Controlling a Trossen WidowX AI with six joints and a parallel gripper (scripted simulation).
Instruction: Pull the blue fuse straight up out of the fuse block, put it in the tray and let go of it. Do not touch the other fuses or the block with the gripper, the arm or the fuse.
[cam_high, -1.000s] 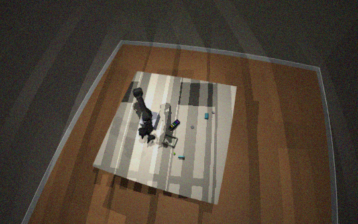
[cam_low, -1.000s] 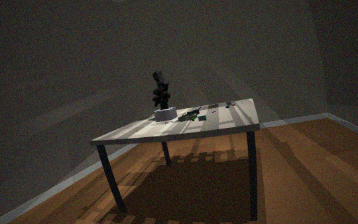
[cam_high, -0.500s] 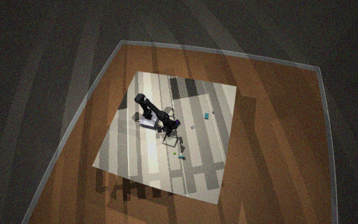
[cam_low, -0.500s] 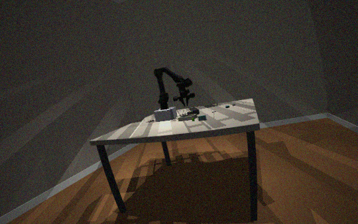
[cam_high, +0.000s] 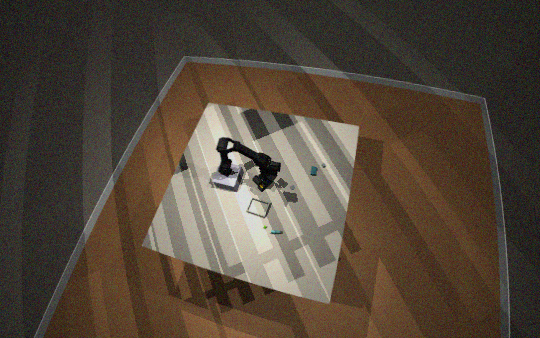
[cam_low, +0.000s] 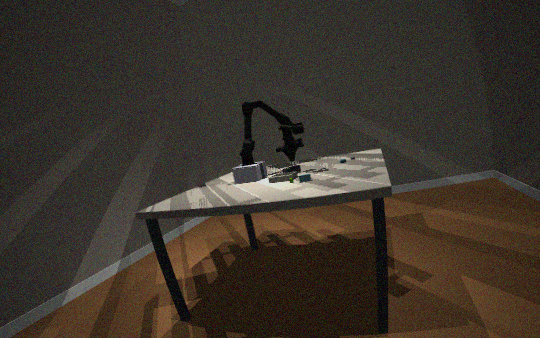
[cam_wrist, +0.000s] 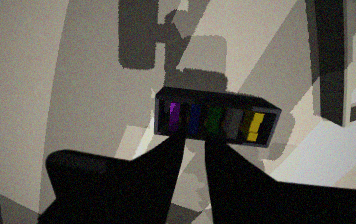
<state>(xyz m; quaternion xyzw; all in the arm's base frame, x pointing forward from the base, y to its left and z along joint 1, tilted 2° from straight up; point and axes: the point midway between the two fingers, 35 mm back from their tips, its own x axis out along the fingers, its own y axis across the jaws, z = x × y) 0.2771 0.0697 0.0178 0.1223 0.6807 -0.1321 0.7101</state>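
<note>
Now: the blue fuse 5 cm below my gripper tip. The rest, counted from my gripper tip: shallow dark-rimmed tray (2 cm ahead, 19 cm to the right, 7 cm below); then purple fuse (2 cm to the left, 5 cm below).
</note>
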